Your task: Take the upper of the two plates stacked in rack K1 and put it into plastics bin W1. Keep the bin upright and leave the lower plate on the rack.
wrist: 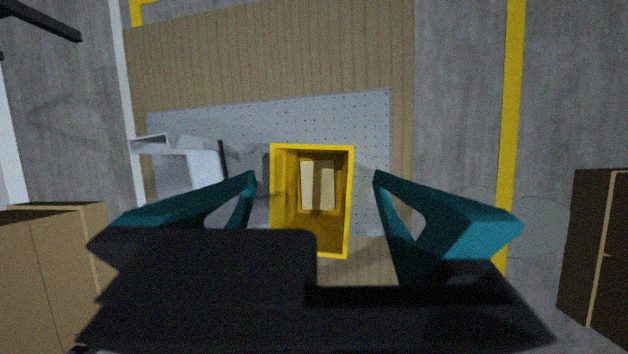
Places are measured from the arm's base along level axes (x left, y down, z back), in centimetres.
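Pixels of known places: gripper, fingertip midpoint: (pixel 314 176).
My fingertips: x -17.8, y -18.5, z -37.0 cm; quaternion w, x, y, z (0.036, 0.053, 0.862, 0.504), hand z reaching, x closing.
Observation:
Behind a point stands the place of what it marks.
My teal-fingered gripper (pixel 314 176) @(x -17.8, y -18.5, z -37.0 cm) is open and empty, its fingertips to either side of the bin in the picture. The yellow plastics bin W1 (pixel 285 192) @(x -9.6, y -0.2, z -31.6 cm) stands upright in the middle of the wrist view. Deep inside it shows a pale cream surface (pixel 326 185) @(x -17.3, y 10.1, z -31.6 cm) with a darker stripe beside it; I cannot tell for certain whether this is a plate. Left of the bin is the grey rack K1 (pixel 150 145) @(x 21.3, y -0.1, z -41.3 cm), with a white plate (pixel 206 167) @(x 15.3, y 8.6, z -35.9 cm) on it. The left finger and the dark gripper body hide part of the rack area and the bin's lower left.
The bin and rack stand on a perforated grey board (pixel 370 112) @(x -27.8, y 11.6, z -49.7 cm) laid on a ribbed wooden top (pixel 270 55) @(x -1.9, y 12.9, z -65.5 cm). Brown boxes stand at the lower left (pixel 55 270) and the right (pixel 582 240). A dark bar (pixel 45 22) reaches in at the upper left. A yellow line (pixel 512 100) runs along the floor.

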